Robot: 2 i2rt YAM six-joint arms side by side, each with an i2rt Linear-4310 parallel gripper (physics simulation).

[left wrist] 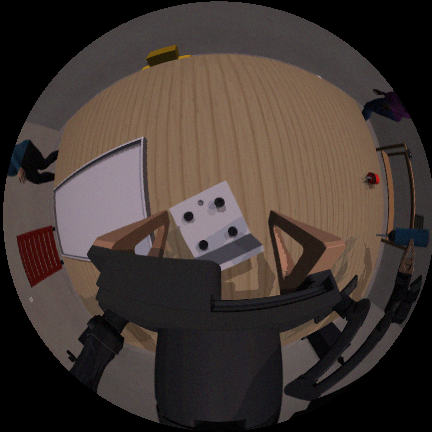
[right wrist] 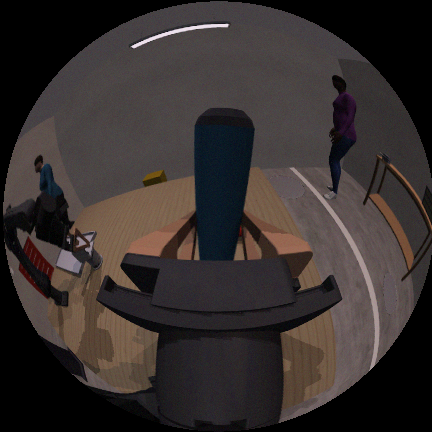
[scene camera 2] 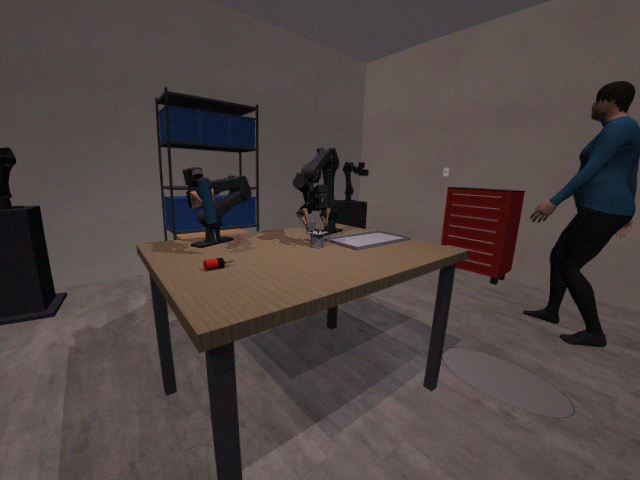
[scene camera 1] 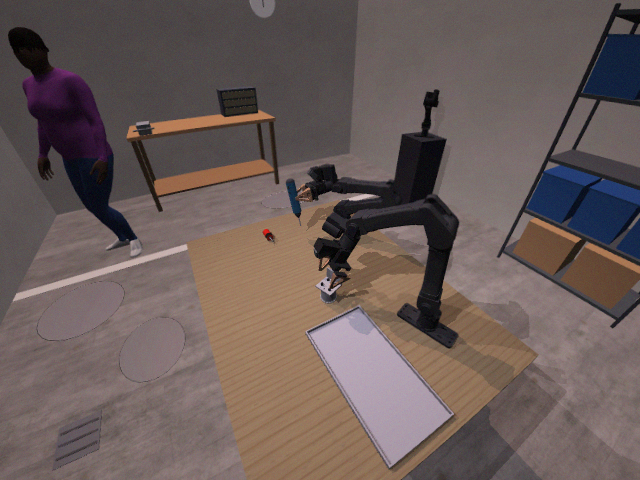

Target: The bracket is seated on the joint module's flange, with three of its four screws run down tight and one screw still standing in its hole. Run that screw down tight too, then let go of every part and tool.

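Seen in the pictures: left gripper, fingertip midpoint: (left wrist: 218,215) (right wrist: 83,243) (scene camera 2: 317,226) (scene camera 1: 325,279); right gripper, fingertip midpoint: (right wrist: 218,215) (scene camera 2: 208,203) (scene camera 1: 294,197); left arm's base, origin of the base link: (right wrist: 60,298) (scene camera 2: 329,232) (scene camera 1: 426,325); right arm's base, origin of the base link: (scene camera 2: 213,242).
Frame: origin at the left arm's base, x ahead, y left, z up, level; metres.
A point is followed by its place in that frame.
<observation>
The pale bracket (scene camera 1: 324,285) {z 0.066, x 0.152, y -0.342 m} (scene camera 2: 317,232) {z 0.066, x 0.146, y -0.340 m} (left wrist: 209,227) {z 0.066, x 0.135, y -0.330 m} sits on the grey joint module (scene camera 1: 328,297) {z 0.030, x 0.161, y -0.314 m} (scene camera 2: 317,241) {z 0.030, x 0.158, y -0.355 m} (right wrist: 95,259) {z 0.029, x 0.124, y -0.357 m}. Its dark screw heads show in the left wrist view; the upper-right screw (left wrist: 219,202) {z 0.074, x 0.156, y -0.351 m} looks slightly larger, the others (left wrist: 188,216) {z 0.069, x 0.155, y -0.315 m} (left wrist: 232,231) {z 0.069, x 0.122, y -0.351 m} (left wrist: 203,245) {z 0.069, x 0.120, y -0.316 m} lower. My left gripper (scene camera 1: 325,277) {z 0.092, x 0.147, y -0.345 m} (scene camera 2: 314,225) {z 0.092, x 0.147, y -0.345 m} (left wrist: 218,215) {z 0.092, x 0.147, y -0.345 m} is open and empty, close over the bracket, a finger to each side in its wrist view; contact cannot be told. My right gripper (scene camera 1: 298,198) {z 0.203, x -0.060, y -0.740 m} (scene camera 2: 199,200) {z 0.203, x -0.060, y -0.740 m} is shut on the blue screwdriver (scene camera 1: 293,196) {z 0.219, x -0.048, y -0.728 m} (scene camera 2: 207,201) {z 0.210, x -0.044, y -0.755 m} (left wrist: 412,237) (right wrist: 223,175) {z 0.250, x -0.078, y -0.744 m}, held upright in the air, tip down.
A white tray (scene camera 1: 382,387) {z 0.004, x 0.284, y 0.008 m} (scene camera 2: 367,239) {z 0.004, x 0.259, y -0.050 m} (left wrist: 100,200) {z 0.004, x 0.256, y -0.138 m} lies beside the joint module. A small red-handled tool (scene camera 1: 267,234) {z 0.031, x 0.074, y -0.801 m} (scene camera 2: 212,264) {z 0.022, x 0.075, y -0.830 m} (left wrist: 372,178) {z 0.027, x 0.068, y -0.787 m} (right wrist: 241,230) lies on the wooden table (scene camera 1: 248,320) {z 0.000, x 0.416, y -0.462 m} (scene camera 2: 289,279) {z 0.000, x 0.316, y -0.735 m}, below and beyond the held screwdriver in scene camera 1.
</observation>
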